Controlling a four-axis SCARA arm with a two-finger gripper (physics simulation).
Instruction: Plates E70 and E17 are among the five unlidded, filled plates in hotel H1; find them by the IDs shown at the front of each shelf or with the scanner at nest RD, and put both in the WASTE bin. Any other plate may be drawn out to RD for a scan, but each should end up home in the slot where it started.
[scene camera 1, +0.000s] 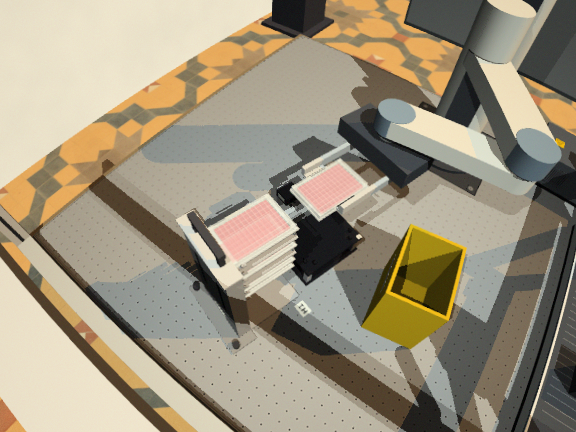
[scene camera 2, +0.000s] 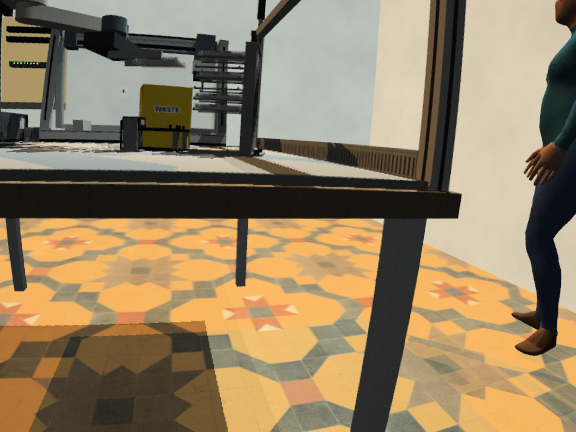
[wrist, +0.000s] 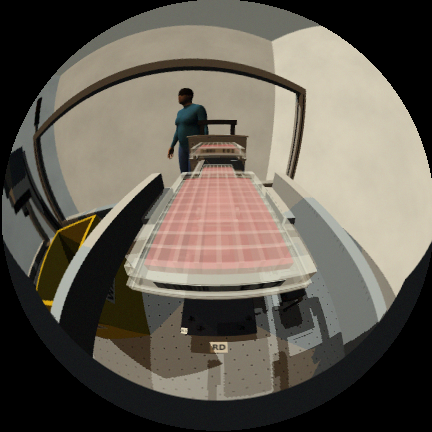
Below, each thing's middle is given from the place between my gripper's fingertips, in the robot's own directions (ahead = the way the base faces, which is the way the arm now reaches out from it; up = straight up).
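Labels:
I consider the black nest RD (scene camera 1: 322, 241) and find my hand 2 cm past it, 1 cm to the right of it and 19 cm above it. Then there is hotel H1 (scene camera 1: 234, 298), which from my hand is 22 cm ahead, 6 cm to the right and 11 cm below.

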